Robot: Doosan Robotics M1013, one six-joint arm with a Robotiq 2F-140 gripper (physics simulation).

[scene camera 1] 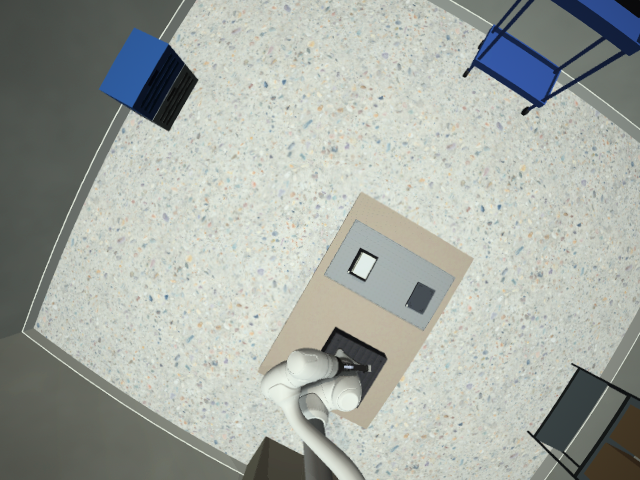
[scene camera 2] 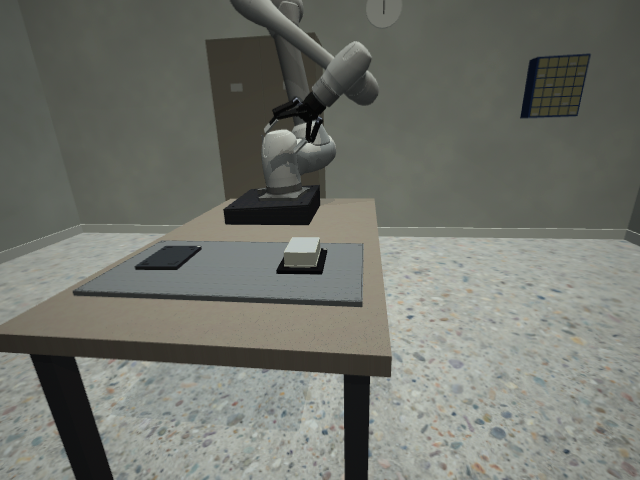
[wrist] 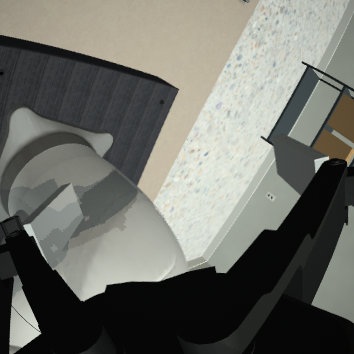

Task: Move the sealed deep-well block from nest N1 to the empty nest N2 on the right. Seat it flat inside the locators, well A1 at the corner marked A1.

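Frame: origin at the arm's base, x ahead, y left, z up, level; centimetres.
Where they show: gripper, fingertip midpoint: (scene camera 2: 280, 141) (wrist: 172, 178); arm's base, link origin: (scene camera 2: 285, 195) (wrist: 43, 172).
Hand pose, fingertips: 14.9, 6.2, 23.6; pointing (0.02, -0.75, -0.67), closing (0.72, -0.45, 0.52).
Note:
Each offset is from my fingertips to the top centre of the thing, as dx, dy, dz. Level surfaces: height alone.
The sealed deep-well block @(+38.5, +22.2, -25.6) (scene camera 1: 364, 265) (scene camera 2: 302, 253), white on top with cream sides, sits in the black nest N1 (scene camera 1: 355, 259) (scene camera 2: 299, 270). The dark, flat nest N2 @(+45.6, -17.4, -29.4) (scene camera 1: 420, 298) (scene camera 2: 168, 257) is empty and lies to the right of N1 in scene camera 1, to the left in scene camera 2. Its A1 mark is too small to read. My gripper (scene camera 1: 368, 368) (scene camera 2: 283, 136) (wrist: 172, 178) is open and empty, its fingers wide apart, high above the arm's base and well away from both nests. The block does not show in the wrist view.
A grey plate @(dz -30.9) (scene camera 1: 388, 276) (scene camera 2: 232, 279) bears both nests on the tan table @(dz -32.2) (scene camera 1: 305, 320) (scene camera 2: 206, 325). The arm stands on a black base block (scene camera 1: 379, 356) (scene camera 2: 266, 214) (wrist: 110, 90) at the table's other end. A blue cart, a blue cabinet and a shelf rack stand around the table.

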